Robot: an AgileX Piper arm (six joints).
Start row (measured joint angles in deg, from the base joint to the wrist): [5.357 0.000 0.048 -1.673 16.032 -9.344]
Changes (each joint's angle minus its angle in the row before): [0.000 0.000 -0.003 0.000 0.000 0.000]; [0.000 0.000 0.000 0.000 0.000 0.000]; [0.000 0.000 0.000 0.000 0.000 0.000]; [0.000 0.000 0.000 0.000 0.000 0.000]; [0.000 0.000 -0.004 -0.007 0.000 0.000]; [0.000 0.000 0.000 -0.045 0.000 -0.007]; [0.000 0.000 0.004 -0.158 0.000 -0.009]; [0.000 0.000 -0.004 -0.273 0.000 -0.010]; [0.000 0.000 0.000 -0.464 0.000 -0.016]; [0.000 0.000 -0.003 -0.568 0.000 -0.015]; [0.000 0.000 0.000 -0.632 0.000 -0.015]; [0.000 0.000 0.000 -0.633 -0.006 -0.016]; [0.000 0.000 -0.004 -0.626 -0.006 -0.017]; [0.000 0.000 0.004 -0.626 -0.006 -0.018]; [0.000 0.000 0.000 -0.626 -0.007 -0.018]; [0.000 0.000 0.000 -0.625 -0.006 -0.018]
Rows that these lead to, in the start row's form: [5.357 0.000 0.045 -1.673 16.032 -9.344]; [5.357 0.000 0.045 -1.673 16.032 -9.344]; [5.357 0.000 0.045 -1.673 16.032 -9.344]; [5.357 0.000 0.045 -1.673 16.032 -9.344]; [5.357 0.000 0.041 -1.680 16.032 -9.344]; [5.357 0.000 0.041 -1.725 16.032 -9.351]; [5.357 0.000 0.045 -1.883 16.032 -9.360]; [5.357 0.000 0.041 -2.156 16.032 -9.370]; [5.357 0.000 0.041 -2.620 16.032 -9.386]; [5.357 0.000 0.038 -3.188 16.032 -9.401]; [5.357 0.000 0.038 -3.820 16.032 -9.416]; [5.357 0.000 0.038 -4.453 16.026 -9.432]; [5.357 0.000 0.034 -5.079 16.020 -9.449]; [5.357 0.000 0.038 -5.705 16.014 -9.467]; [5.357 0.000 0.038 -6.331 16.007 -9.485]; [5.357 0.000 0.038 -6.956 16.001 -9.503]
